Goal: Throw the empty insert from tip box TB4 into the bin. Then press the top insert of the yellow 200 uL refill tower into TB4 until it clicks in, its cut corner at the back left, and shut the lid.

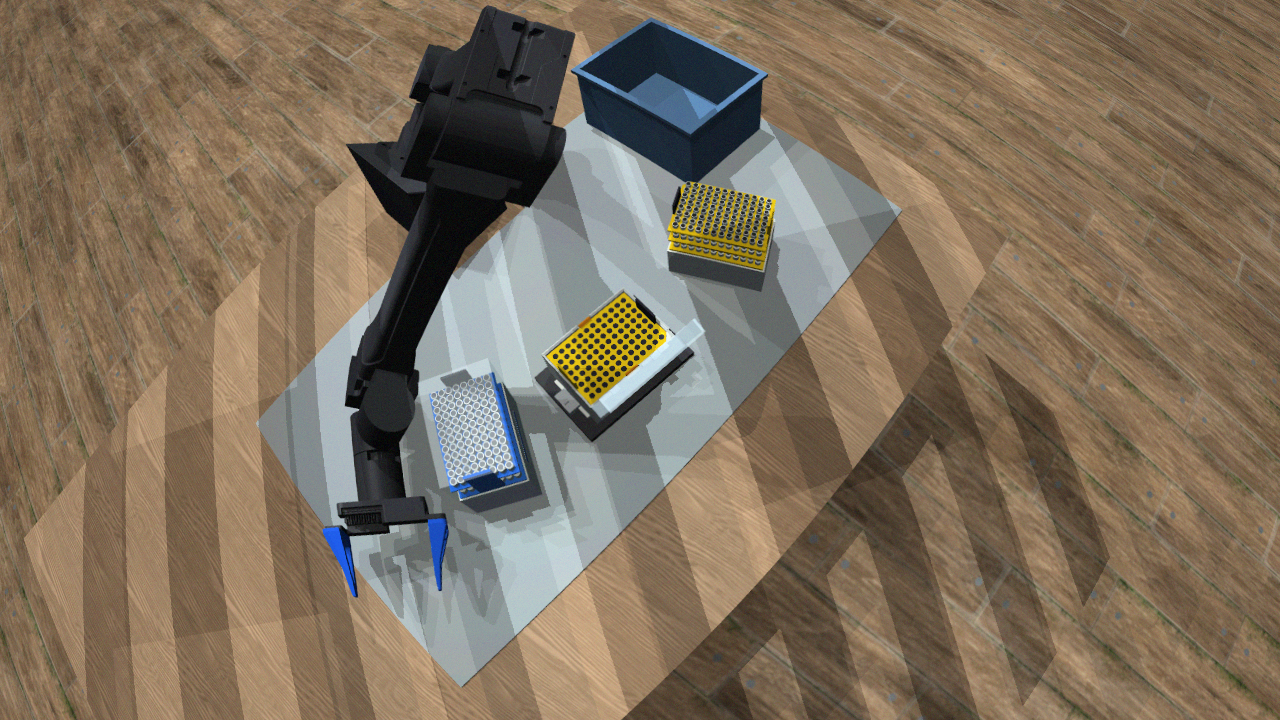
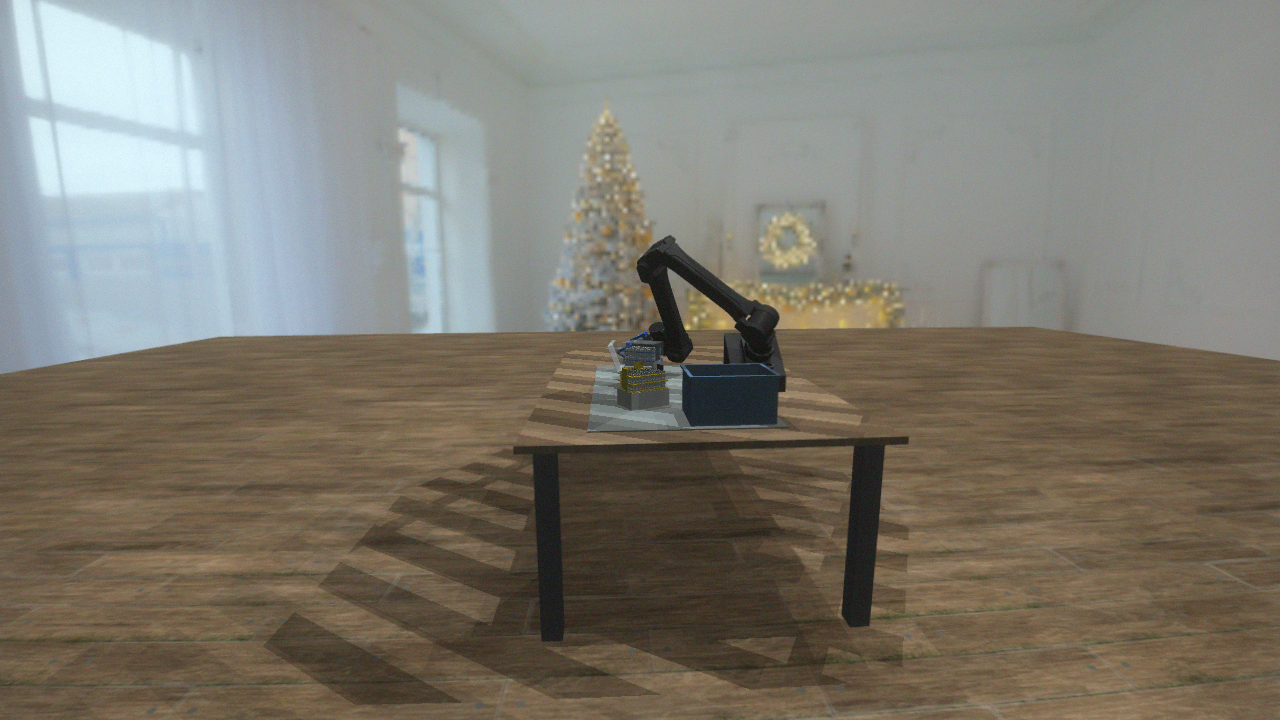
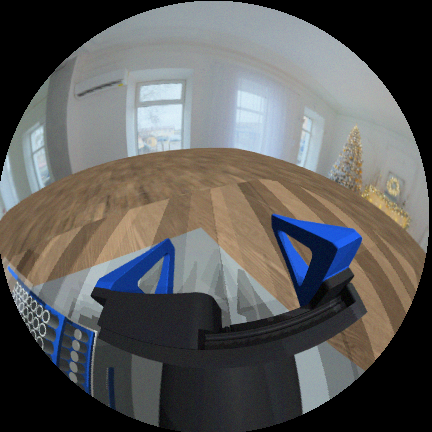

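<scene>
My gripper [image 1: 397, 591] [image 3: 219, 232] is open with nothing between its blue fingers, beyond the blue tower at the near left end of the mat. It is far from the tip box and the yellow tower. The tip box [image 1: 565, 404], taken as TB4, stands mid-mat with its translucent lid [image 1: 651, 368] open. A yellow insert [image 1: 605, 349] with dark, empty-looking holes sits in it. The yellow refill tower [image 1: 721, 223] [image 2: 642, 380] holds stacked inserts near the bin. The blue bin [image 1: 691, 134] [image 2: 729, 395] stands at the far end. The cut corners are too small to tell.
A blue refill tower [image 1: 474, 429] [image 3: 37, 317] of stacked inserts with pale tips stands between my gripper and the tip box. The grey mat [image 1: 554, 528] lies on a wooden table [image 1: 161, 537]. The arm reaches along the left side of the mat.
</scene>
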